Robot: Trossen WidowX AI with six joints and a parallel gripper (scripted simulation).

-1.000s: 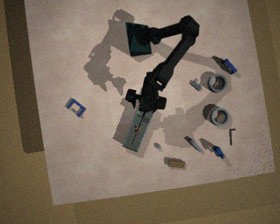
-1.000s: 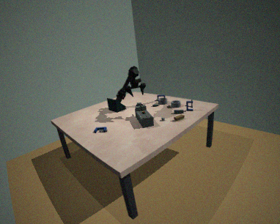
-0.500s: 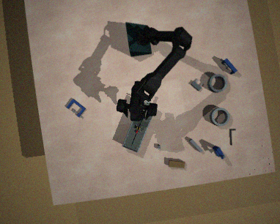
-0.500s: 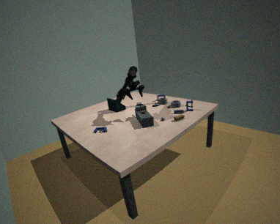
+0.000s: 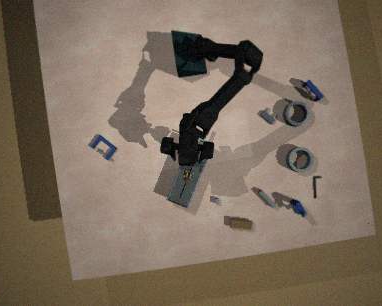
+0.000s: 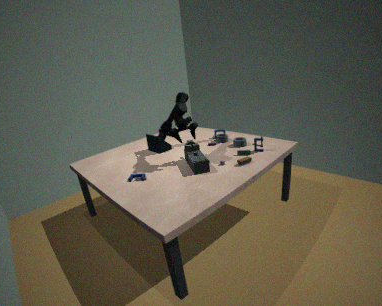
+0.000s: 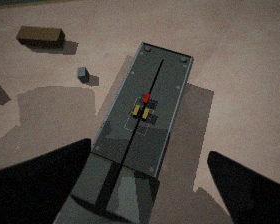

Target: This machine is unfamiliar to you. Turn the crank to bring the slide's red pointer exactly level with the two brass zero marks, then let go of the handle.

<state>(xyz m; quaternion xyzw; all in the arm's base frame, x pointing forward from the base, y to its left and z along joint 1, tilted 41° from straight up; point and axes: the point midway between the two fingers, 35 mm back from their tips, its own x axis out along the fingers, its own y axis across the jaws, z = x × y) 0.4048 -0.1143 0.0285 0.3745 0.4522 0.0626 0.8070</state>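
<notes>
The dark handle lies 11 cm behind my gripper tip, 8 cm to the left of it and 9 cm below it. From my gripper tip the other things lie so: small grey cube: 18 cm ahead, 10 cm to the left, 14 cm below; red pointer: 7 cm ahead, 1 cm to the right, 7 cm below; brown block: 28 cm ahead, 18 cm to the left, 14 cm below.
</notes>
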